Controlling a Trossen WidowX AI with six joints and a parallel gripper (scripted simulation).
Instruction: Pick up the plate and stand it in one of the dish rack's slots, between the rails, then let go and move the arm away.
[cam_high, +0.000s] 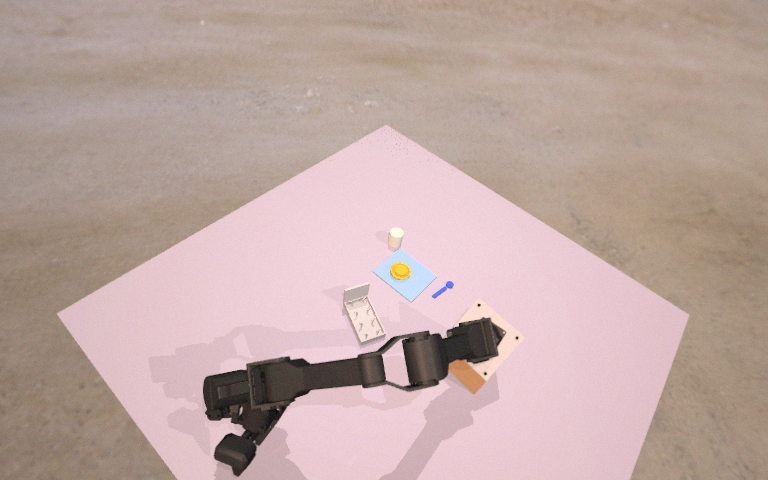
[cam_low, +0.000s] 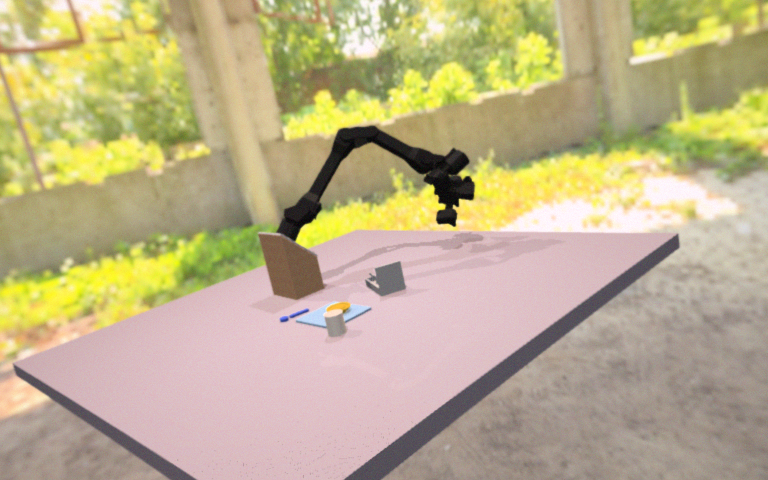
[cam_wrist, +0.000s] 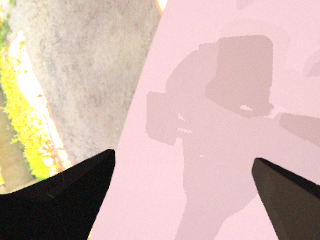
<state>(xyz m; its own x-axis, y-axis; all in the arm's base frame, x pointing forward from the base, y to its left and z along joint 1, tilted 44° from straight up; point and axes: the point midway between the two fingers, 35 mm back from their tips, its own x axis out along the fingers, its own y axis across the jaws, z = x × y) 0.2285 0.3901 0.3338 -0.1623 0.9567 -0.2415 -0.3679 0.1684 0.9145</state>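
Right now my gripper tip is 62 cm to the left of the yellow-orange plate, 9 cm short of it and 7 cm above it. The rest, counted from my gripper tip: blue spoon (68 cm to the right, 8 cm below, 4 cm behind); light blue mat (63 cm to the right, 8 cm below, 8 cm ahead); grey dish rack (43 cm to the right, 7 cm ahead, 6 cm below).
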